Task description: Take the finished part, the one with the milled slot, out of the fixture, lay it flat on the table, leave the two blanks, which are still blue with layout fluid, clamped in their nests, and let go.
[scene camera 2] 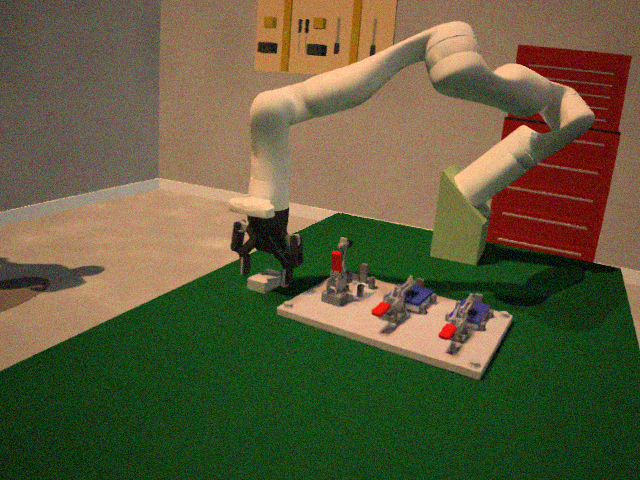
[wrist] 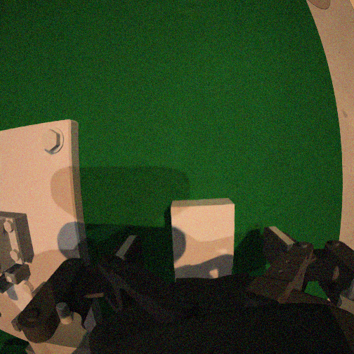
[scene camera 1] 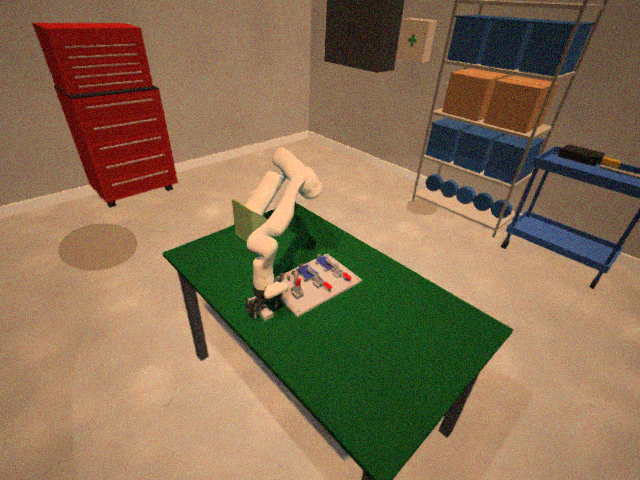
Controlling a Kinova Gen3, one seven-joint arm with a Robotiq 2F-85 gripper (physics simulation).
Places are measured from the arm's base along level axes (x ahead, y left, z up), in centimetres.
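Pixels of known places: gripper, fingertip midpoint: (scene camera 2: 264, 279) (scene camera 1: 264, 311); arm's base at its link origin: (scene camera 2: 466, 191) (scene camera 1: 254, 211).
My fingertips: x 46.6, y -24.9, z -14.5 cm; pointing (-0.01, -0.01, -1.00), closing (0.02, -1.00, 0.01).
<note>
Ahead of a thing's pixels: the offset from my fingertips to its middle. "spot": to the spot under its first point. Level surfaces: height alone.
The finished part @(dx -0.5, dy +0.1, dz -0.3 cm) (scene camera 1: 266, 313) (scene camera 2: 263, 281) (wrist: 202, 225), a pale block, appears to lie flat on the green table @(dz -1.3 cm) (scene camera 1: 392, 361) (scene camera 2: 206, 392) (wrist: 210, 90), beside the fixture plate @(spot: dx +9.0, dy +18.0, dz +0.1 cm) (scene camera 1: 315, 304) (scene camera 2: 330, 319) (wrist: 35, 170). Its slot cannot be made out clearly. My gripper (scene camera 1: 264, 308) (scene camera 2: 265, 273) (wrist: 203, 245) is open around it, pointing down, with a gap on each side in the wrist view. Two blue blanks, one @(dx -7.1, dy +26.6, dz +1.6 cm) (scene camera 1: 306, 272) (scene camera 2: 419, 294) in the middle nest and one @(dx -7.4, dy +37.6, dz +1.3 cm) (scene camera 1: 325, 262) (scene camera 2: 476, 311) in the far nest, sit under lowered clamps. The third nest holds no part, and its clamp @(spot: dx +1.3, dy +14.8, dz +6.0 cm) (scene camera 1: 297, 286) (scene camera 2: 337, 281) is raised.
The raised clamp's red handle @(dx +1.5, dy +15.4, dz +5.7 cm) (scene camera 1: 298, 282) (scene camera 2: 336, 260) stands upright close to my gripper. The table's edge runs near the gripper on the side away from the fixture. The arm's green mount (scene camera 1: 247, 222) (scene camera 2: 457, 227) stands on the table behind the fixture.
</note>
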